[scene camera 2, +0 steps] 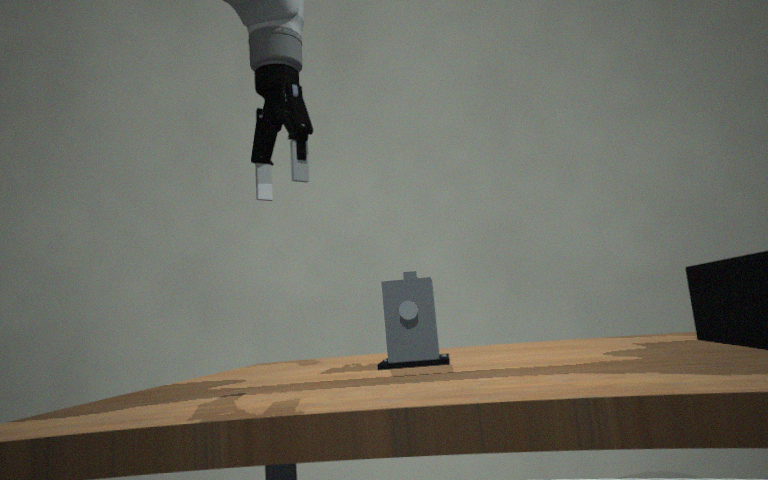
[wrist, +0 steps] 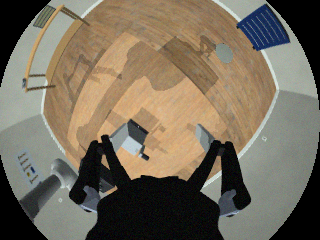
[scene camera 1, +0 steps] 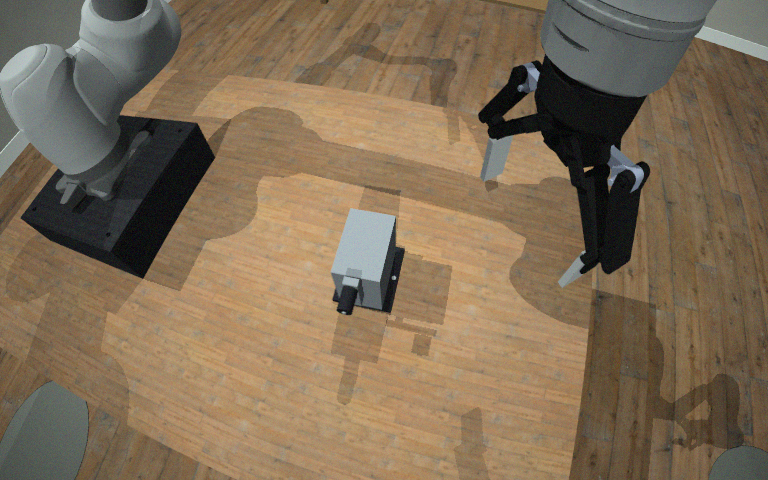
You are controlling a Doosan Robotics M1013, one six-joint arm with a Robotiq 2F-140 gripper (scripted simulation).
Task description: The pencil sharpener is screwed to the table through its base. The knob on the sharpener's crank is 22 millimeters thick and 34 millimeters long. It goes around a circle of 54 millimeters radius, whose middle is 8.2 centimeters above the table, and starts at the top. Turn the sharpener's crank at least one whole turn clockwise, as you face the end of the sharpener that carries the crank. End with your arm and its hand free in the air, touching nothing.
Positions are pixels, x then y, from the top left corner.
Labels:
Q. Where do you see a grey pencil sharpener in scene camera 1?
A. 367,250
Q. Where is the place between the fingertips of my gripper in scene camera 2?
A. At 281,191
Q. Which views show my gripper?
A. Scene camera 2, the wrist view and scene camera 1: all of them.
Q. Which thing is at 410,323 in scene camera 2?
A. A grey pencil sharpener.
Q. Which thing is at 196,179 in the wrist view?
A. My gripper.

